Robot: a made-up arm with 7 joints.
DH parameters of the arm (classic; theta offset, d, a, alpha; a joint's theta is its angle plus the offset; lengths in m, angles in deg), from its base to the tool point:
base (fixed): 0 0 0 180
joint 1: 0 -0.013 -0.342 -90
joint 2: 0 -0.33 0.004 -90
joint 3: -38.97 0 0.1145 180
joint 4: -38.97 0.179 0.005 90
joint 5: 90 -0.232 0.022 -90
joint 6: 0 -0.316 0.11 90
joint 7: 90 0.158 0.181 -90
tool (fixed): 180 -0.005 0 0
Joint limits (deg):
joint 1: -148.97..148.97
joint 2: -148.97..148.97
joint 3: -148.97..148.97
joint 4: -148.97..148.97
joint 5: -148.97..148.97
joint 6: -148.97..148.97
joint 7: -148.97..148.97
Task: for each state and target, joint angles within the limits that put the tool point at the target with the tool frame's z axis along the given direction. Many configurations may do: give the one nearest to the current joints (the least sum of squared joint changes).
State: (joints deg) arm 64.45 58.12 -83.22 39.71 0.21 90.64 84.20
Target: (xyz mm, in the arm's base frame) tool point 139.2 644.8 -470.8 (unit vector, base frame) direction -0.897 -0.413 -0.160
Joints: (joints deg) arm 70.22 25.15 -101.84 37.88 -2.46 105.37 38.36
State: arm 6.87 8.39 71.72 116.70 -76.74 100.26 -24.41
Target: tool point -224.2 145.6 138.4 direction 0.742 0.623 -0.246
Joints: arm 26.88 41.59 89.68 103.76 -111.92 74.07 -21.58
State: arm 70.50 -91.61 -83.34 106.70 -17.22 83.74 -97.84
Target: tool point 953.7 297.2 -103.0 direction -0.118 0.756 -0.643
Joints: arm 99.62 -101.34 -114.03 135.34 -38.61 77.15 -130.91
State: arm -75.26 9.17 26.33 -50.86 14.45 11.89 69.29
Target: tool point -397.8 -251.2 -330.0 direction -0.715 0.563 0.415
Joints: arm -90.61 -30.56 17.05 -44.67 9.83 6.62 39.45
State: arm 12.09 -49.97 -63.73 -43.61 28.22 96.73 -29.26
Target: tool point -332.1 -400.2 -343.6 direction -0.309 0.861 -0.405
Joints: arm -37.53 -16.69 -58.18 -42.19 29.37 102.25 15.27
